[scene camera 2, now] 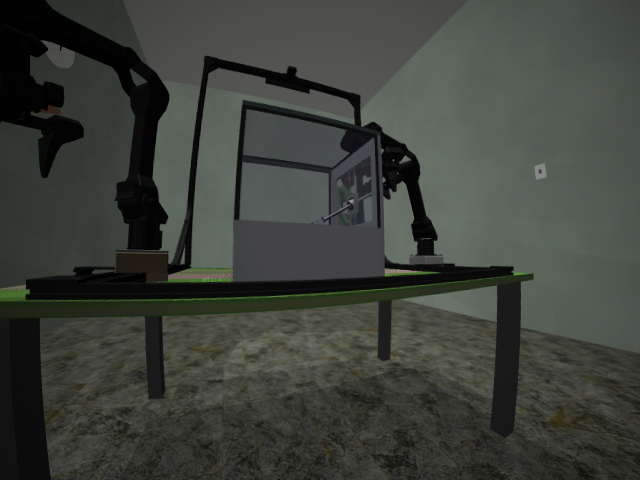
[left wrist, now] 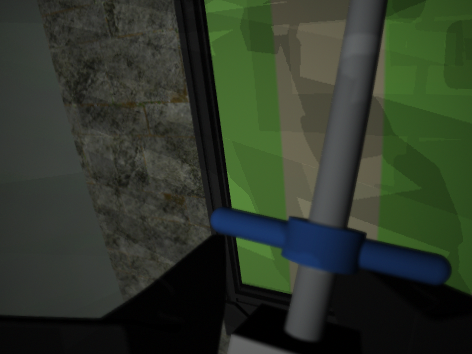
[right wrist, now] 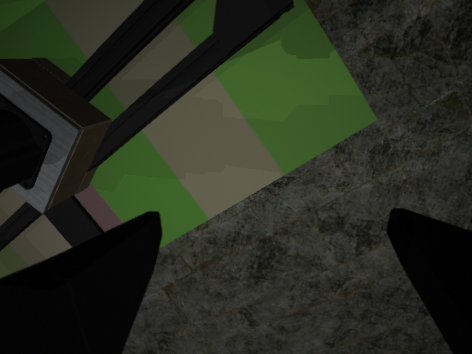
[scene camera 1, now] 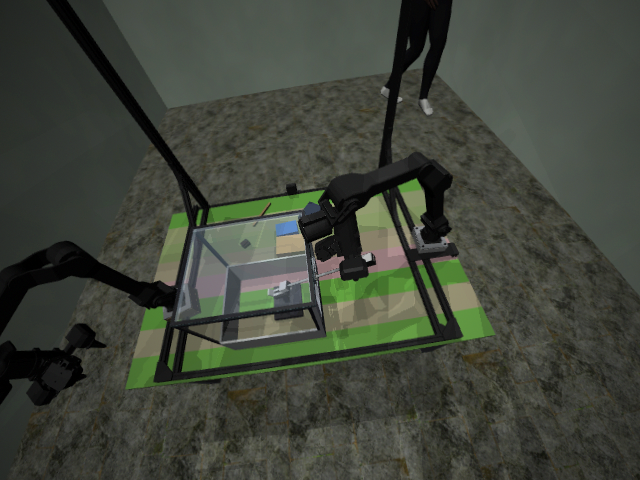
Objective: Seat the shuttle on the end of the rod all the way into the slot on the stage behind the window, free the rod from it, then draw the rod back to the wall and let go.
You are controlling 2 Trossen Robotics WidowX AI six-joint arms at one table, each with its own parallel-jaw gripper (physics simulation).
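Places are measured from the left arm's base along level axes (x right, y ahead, z up), in metres.
Where they show: left gripper, fingertip midpoint: (scene camera 2: 391,195) (left wrist: 273,247); right gripper, fingertip midpoint: (scene camera 2: 8,174) (right wrist: 274,222) (scene camera 1: 95,360); left arm's base, link origin: (scene camera 2: 425,255) (scene camera 1: 430,236); right arm's base, link origin: (scene camera 2: 143,250) (right wrist: 13,141).
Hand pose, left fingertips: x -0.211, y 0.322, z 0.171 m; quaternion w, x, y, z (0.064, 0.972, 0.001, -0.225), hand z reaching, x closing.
Things, the pixels of their top centre, and the offset from my left fingertips. "spot": a spot on its surface instead.
- pale shuttle, top centre: (scene camera 1: 284,284) dy +0.211, dx +0.026, dz -0.072 m
- dark stage, surface spot: (scene camera 1: 293,307) spot: dy +0.147, dx -0.108, dz +0.119 m
- blue cross-shaped collar, top centre: (left wrist: 311,270) dy +0.023, dx +0.020, dz +0.033 m
- pale block, surface spot: (left wrist: 260,346) spot: dy +0.012, dx +0.014, dz +0.045 m
- blue block, top centre: (scene camera 1: 286,227) dy +0.238, dx +0.332, dz -0.191 m
- tan block, top centre: (scene camera 1: 291,243) dy +0.211, dx +0.238, dz -0.171 m
- small dark square, surface spot: (scene camera 1: 245,243) spot: dy +0.415, dx +0.284, dz -0.209 m
- wooden stick, top centre: (scene camera 1: 261,213) dy +0.363, dx +0.451, dz -0.221 m
The thin grey rod (scene camera 1: 323,274) (scene camera 2: 337,212) (left wrist: 340,150) passes through the window side of the clear box. The pale shuttle (scene camera 1: 281,289) is at its inner end, at the dark stage (scene camera 1: 293,307); whether it sits in the slot I cannot tell. In scene camera 2 the low front panel hides the stage. My left gripper (scene camera 1: 356,263) (scene camera 2: 390,190) is outside the window, shut on the rod's outer end; its left wrist view shows a blue cross-shaped collar (left wrist: 324,245) on the rod and a pale block (left wrist: 260,346) at its end. My right gripper (right wrist: 274,222) is open and empty, off the table's side.
The box's low grey front wall (scene camera 1: 273,342) (scene camera 2: 307,253) faces the cameras. A blue block (scene camera 1: 286,228), a tan block (scene camera 1: 290,245) and a small dark square (scene camera 1: 245,243) show through the box. A wooden stick (scene camera 1: 262,213) lies behind it. A person (scene camera 1: 439,46) stands beyond the table.
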